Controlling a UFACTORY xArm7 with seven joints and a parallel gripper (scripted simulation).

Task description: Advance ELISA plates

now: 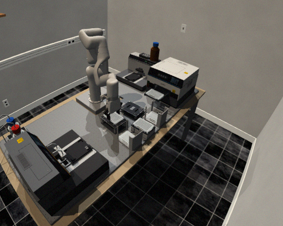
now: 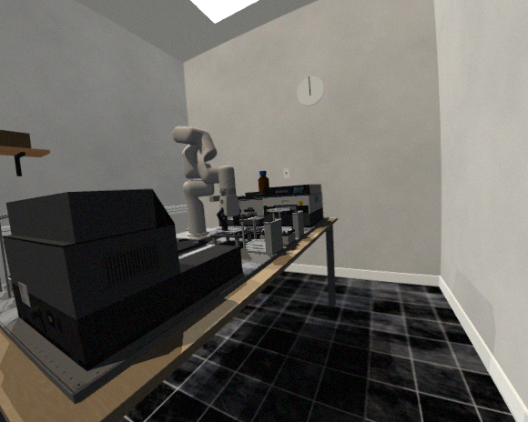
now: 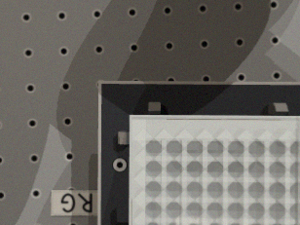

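Right now my hand is 30 mm above the regrip nest RG. The rest, counted from my hand: nest N6: 10 mm ahead, 210 mm to the left, 60 mm below; then DONE label: 110 mm ahead, 250 mm to the left, 90 mm below; then RG label: 10 mm behind, 80 mm to the right, 90 mm below.
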